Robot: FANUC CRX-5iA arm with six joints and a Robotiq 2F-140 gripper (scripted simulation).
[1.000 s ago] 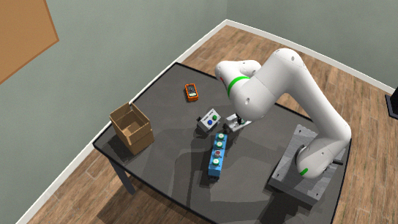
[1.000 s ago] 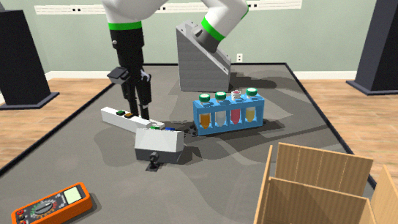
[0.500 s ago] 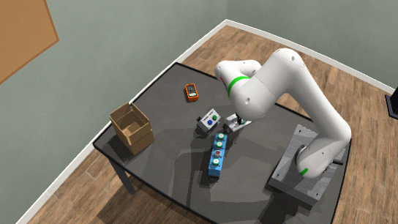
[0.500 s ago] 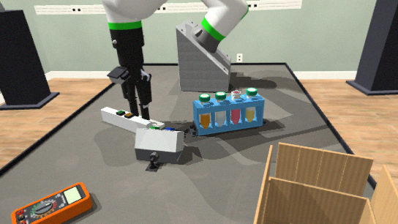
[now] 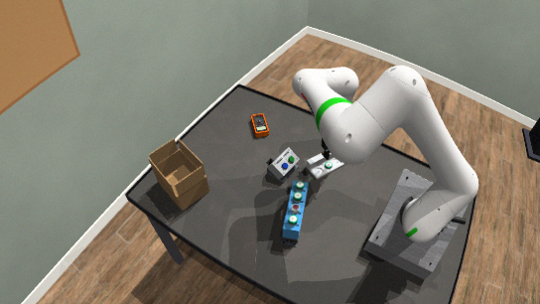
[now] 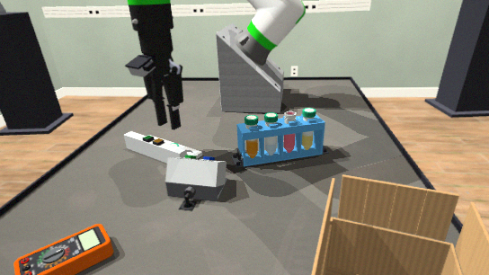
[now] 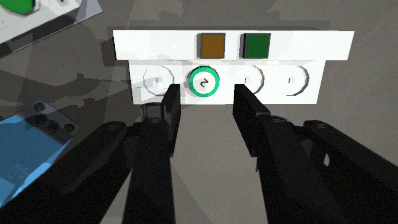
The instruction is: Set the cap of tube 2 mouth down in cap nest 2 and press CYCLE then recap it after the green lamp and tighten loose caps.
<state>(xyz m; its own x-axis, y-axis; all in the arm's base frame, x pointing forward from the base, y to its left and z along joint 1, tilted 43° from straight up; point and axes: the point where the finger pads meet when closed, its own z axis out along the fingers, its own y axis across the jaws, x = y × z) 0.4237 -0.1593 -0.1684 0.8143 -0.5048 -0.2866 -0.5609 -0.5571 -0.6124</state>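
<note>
Now: hand 16 cm short of the blue key, 12 cm to the right of it and 5 cm above it. The rest, counted from my hand: cap 2 (10 cm below); green key (15 cm ahead, 8 cm to the left, 5 cm below); key housing (17 cm ahead, 10 cm to the left, 6 cm below).
</note>
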